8 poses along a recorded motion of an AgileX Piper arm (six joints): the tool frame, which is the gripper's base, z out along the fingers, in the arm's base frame.
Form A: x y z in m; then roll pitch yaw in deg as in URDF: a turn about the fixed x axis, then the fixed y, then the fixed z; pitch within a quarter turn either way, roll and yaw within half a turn.
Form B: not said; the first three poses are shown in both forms.
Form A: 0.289, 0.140, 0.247, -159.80, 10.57, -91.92
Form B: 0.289, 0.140, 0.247, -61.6, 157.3, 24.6
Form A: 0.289, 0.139, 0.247, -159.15, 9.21, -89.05
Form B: 0.289, 0.139, 0.247, -65.5, 157.3, 23.7
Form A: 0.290, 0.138, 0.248, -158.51, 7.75, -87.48
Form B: 0.290, 0.138, 0.248, -69.6, 157.2, 21.4
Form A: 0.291, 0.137, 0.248, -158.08, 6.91, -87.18
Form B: 0.291, 0.137, 0.248, -72.0, 157.1, 19.5
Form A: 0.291, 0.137, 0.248, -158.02, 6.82, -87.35
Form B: 0.291, 0.137, 0.248, -72.3, 157.0, 19.0
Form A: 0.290, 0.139, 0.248, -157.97, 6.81, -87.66
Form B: 0.290, 0.139, 0.248, -72.3, 157.0, 18.7
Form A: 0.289, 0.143, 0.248, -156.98, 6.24, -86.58
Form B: 0.289, 0.143, 0.248, -74.4, 156.2, 17.8
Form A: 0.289, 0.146, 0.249, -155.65, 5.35, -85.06
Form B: 0.289, 0.146, 0.249, -77.2, 155.1, 16.6
